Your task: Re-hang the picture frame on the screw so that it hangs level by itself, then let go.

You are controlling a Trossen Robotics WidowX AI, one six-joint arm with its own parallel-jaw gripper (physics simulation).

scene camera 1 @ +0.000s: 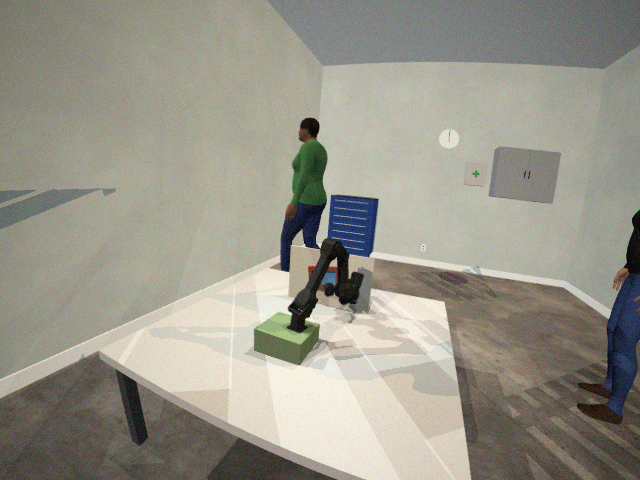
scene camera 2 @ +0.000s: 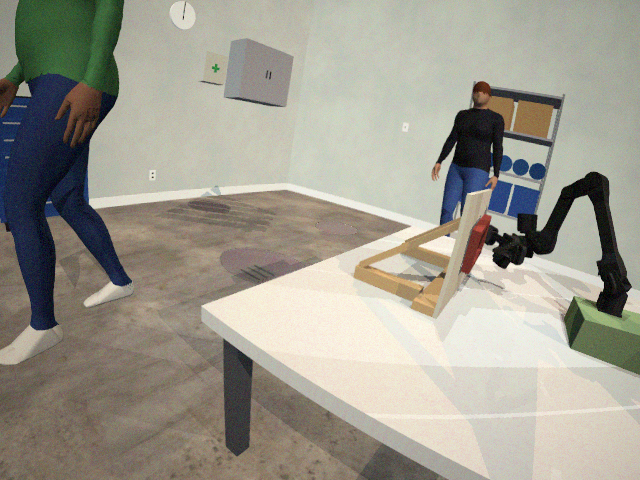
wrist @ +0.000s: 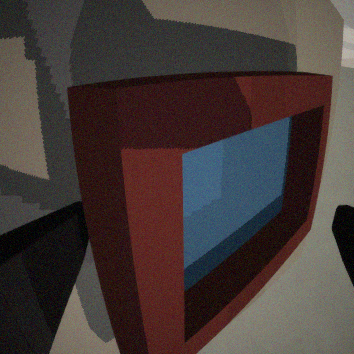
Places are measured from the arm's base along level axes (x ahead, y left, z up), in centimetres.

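Pixels of known places: gripper, fingertip midpoint: (scene camera 1: 333,282) (scene camera 2: 483,243) (wrist: 218,217); arm's base, link origin: (scene camera 1: 297,327) (scene camera 2: 608,311).
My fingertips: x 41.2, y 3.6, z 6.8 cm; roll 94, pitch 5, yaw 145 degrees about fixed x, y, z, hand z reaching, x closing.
Ahead of a thing's pixels: the offset from my fingertips to its top centre. "spot": to the spot under its first point. Level surfaces: height alone.
The red picture frame {dy +5.9, dx +1.1, dz +8.6 cm} (scene camera 1: 316,269) (scene camera 2: 474,246) (wrist: 150,250) with a blue picture is against the front of the upright pale board (scene camera 1: 299,258) (scene camera 2: 454,263) (wrist: 20,95). It looks close to level in the scene camera 1 view, partly hidden by the arm. My gripper (scene camera 1: 338,292) (scene camera 2: 495,246) (wrist: 218,217) is open in front of the board. In the wrist view its left fingertip is close beside the frame's left side, and its right finger stands to the right of the frame with a gap. The screw does not show, so I cannot tell how the frame rests on it.
Wooden struts {spot: dy +26.3, dx +16.6, dz -12.8 cm} (scene camera 2: 388,281) prop the board from behind on the white table {dz -15.8 cm} (scene camera 1: 248,408) (scene camera 2: 330,330). The arm's green base block (scene camera 1: 281,341) (scene camera 2: 599,330) stands in front of the board. A person in green (scene camera 1: 310,173) (scene camera 2: 67,46) is beyond the table, and a person in black (scene camera 2: 473,139) stands farther off.
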